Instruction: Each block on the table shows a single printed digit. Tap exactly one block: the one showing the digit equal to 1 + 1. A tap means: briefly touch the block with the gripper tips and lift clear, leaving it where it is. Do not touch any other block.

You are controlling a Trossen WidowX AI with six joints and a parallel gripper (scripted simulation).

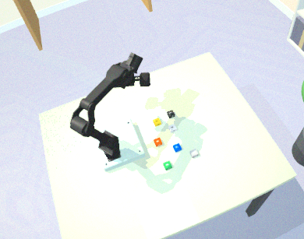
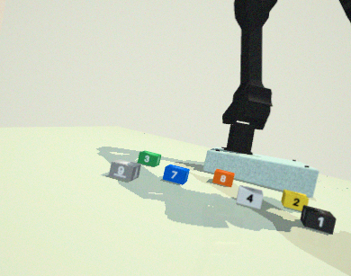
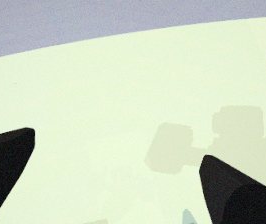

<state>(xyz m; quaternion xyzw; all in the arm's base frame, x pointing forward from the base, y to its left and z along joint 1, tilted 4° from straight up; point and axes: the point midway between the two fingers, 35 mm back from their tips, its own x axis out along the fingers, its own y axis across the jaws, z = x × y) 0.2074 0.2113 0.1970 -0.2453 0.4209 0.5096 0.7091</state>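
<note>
Right now the white block is 220 mm below my gripper tip, 190 mm to the right of it and 120 mm ahead of it. From my gripper tip the other things lie so: black block 1: 220 mm below, 140 mm ahead, 110 mm to the right; then orange block 8: 230 mm to the right, 220 mm below, 20 mm ahead; then blue block 7: 300 mm to the right, 220 mm below, 90 mm ahead.
</note>
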